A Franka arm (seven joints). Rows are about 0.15 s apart.
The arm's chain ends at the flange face. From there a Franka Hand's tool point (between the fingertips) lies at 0.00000 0.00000 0.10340 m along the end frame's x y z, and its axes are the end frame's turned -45 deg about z.
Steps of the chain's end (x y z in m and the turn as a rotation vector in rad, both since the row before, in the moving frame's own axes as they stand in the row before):
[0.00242, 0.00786, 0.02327, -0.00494, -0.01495, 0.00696]
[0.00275, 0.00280, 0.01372, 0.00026, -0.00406, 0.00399]
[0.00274, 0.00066, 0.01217, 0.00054, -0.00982, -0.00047]
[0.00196, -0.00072, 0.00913, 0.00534, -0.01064, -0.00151]
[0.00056, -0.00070, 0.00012, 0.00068, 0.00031, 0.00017]
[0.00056, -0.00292, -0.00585, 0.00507, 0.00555, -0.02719]
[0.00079, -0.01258, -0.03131, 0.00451, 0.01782, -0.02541]
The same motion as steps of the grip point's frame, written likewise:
[-0.00530, 0.00653, 0.02326, 0.00708, -0.01406, 0.00696]
[-0.00031, 0.00361, 0.01372, 0.00305, -0.00269, 0.00399]
[0.00079, 0.00165, 0.01216, 0.00733, -0.00656, -0.00047]
[0.00151, -0.00029, 0.00912, 0.01130, -0.00375, -0.00151]
[0.00096, -0.00013, 0.00012, 0.00026, 0.00070, 0.00017]
[0.00324, -0.00164, -0.00585, -0.00034, 0.00751, -0.02719]
[0.01110, -0.00738, -0.03133, -0.00941, 0.01579, -0.02541]

